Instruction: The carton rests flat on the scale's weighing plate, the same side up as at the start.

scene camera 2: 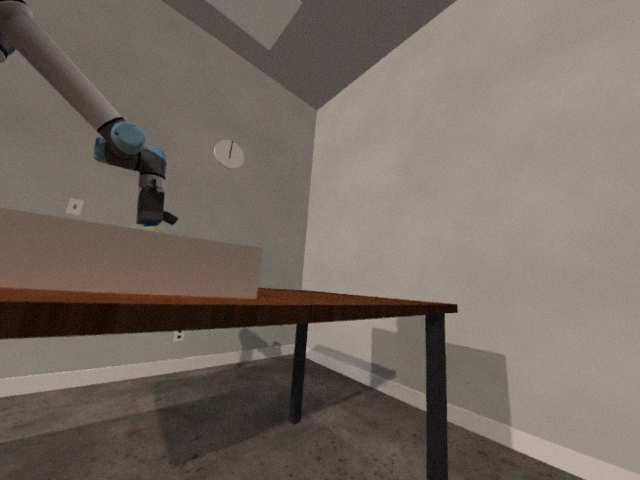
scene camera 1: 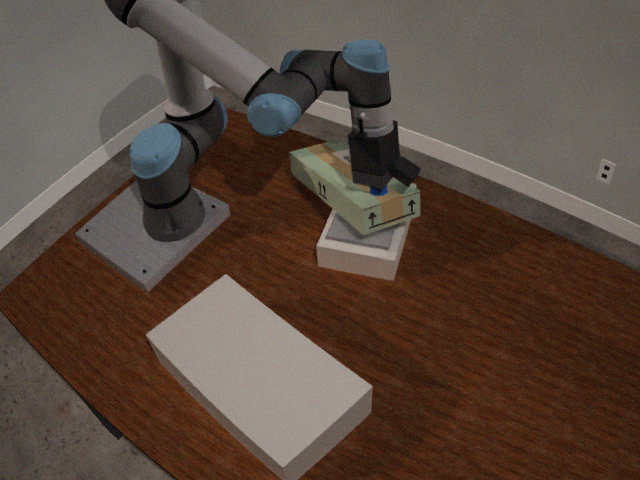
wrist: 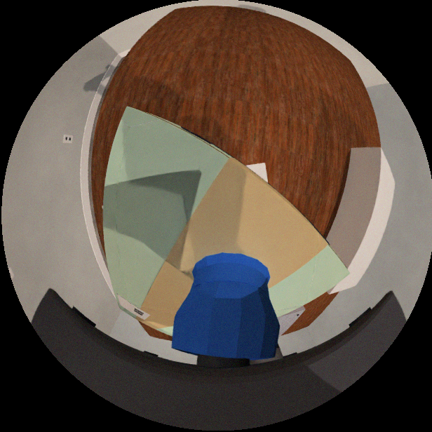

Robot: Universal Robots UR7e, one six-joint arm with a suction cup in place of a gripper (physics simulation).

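Suction cup (wrist: 227,313), mine, visible. Large white block (scene camera 1: 286,400) (scene camera 2: 51,253) (wrist: 361,218). White scale (scene camera 1: 341,247); scene camera 2 misses it, hidden by the large white block.
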